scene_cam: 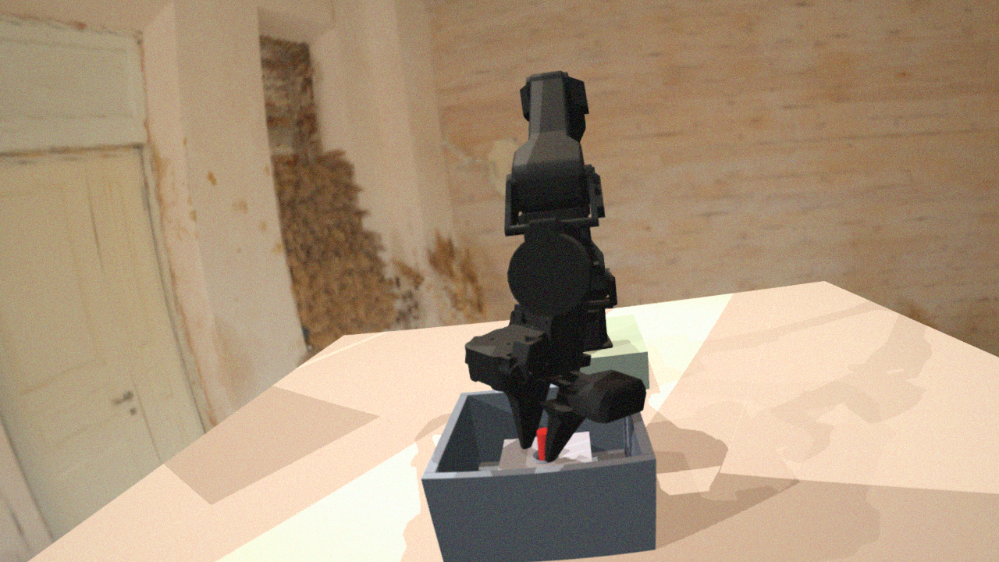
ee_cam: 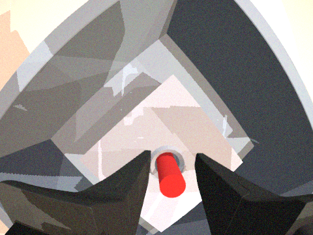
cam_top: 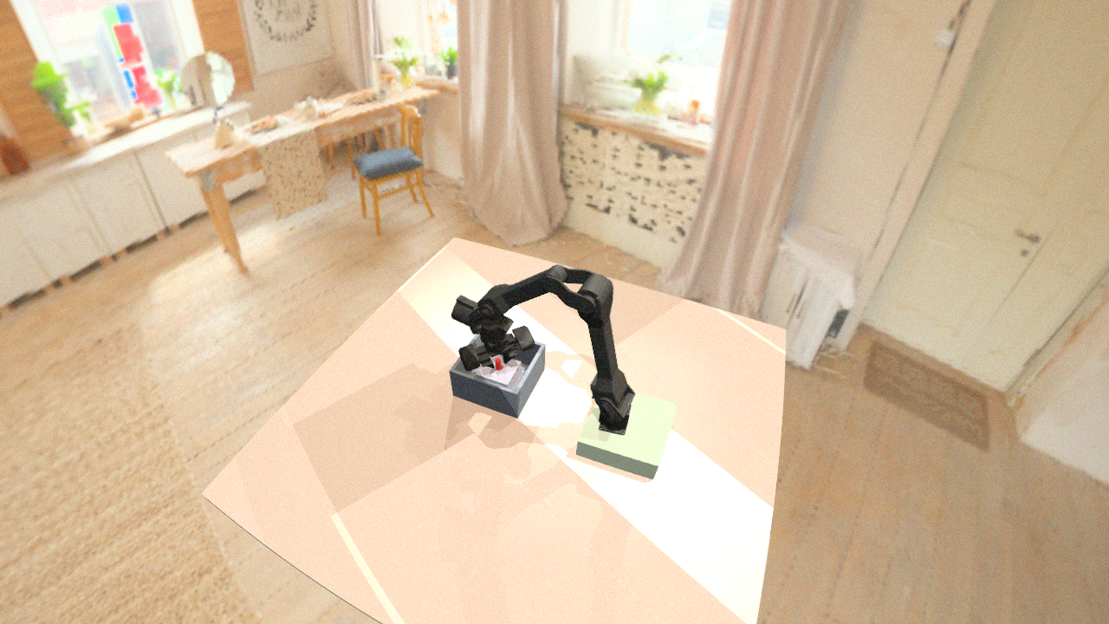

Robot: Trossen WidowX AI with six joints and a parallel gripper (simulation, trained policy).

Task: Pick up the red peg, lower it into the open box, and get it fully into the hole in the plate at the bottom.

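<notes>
Right now my gripper tip is 1 cm to the right of the red peg and 2 cm above it. The rest, counted from my gripper tip: white plate: 1 cm to the left, 2 cm below; grey box: 1 cm to the left, 4 cm below.
</notes>
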